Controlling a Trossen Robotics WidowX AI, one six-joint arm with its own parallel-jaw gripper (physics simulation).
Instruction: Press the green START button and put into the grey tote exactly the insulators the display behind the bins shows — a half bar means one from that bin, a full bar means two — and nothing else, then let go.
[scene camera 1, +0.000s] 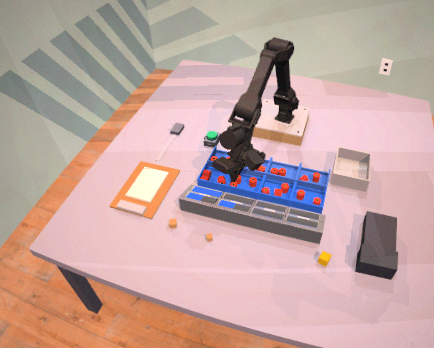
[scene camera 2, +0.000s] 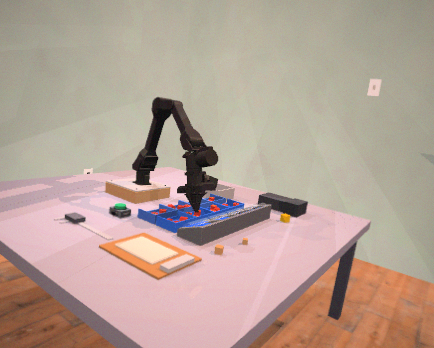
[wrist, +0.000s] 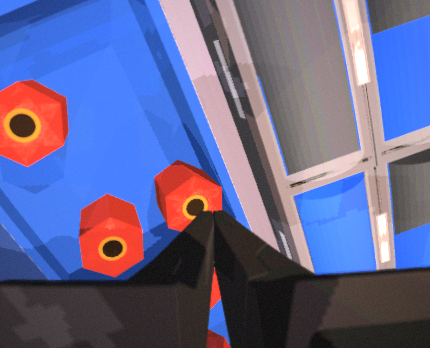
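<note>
The blue bins (scene camera 1: 235, 190) (scene camera 2: 170, 225) hold red insulators (scene camera 1: 253, 181) (scene camera 2: 214, 208) (wrist: 112, 261), each with a dark centre hole. My gripper (scene camera 1: 235, 181) (scene camera 2: 197, 212) (wrist: 212, 221) is shut and empty, pointing down over the front row near the left. In the wrist view its tips overlap the edge of one insulator (wrist: 177, 182); contact cannot be told. The display (scene camera 1: 250, 220) (scene camera 2: 225, 227) shows blue bars in its two left panels. The green button (scene camera 1: 212, 135) (scene camera 2: 120, 206) is left of the bins. The grey tote (scene camera 1: 350, 183) is right of the bins; its visible inside is bare.
A black block (scene camera 1: 377, 245) (scene camera 2: 282, 204) and yellow cube (scene camera 1: 324, 258) (scene camera 2: 285, 218) stand right of the display. Two orange cubes (scene camera 1: 172, 223) (scene camera 1: 209, 237) lie before it. An orange clipboard (scene camera 1: 163, 190) (scene camera 2: 112, 246) and small grey object (scene camera 1: 177, 128) (scene camera 2: 75, 217) lie left.
</note>
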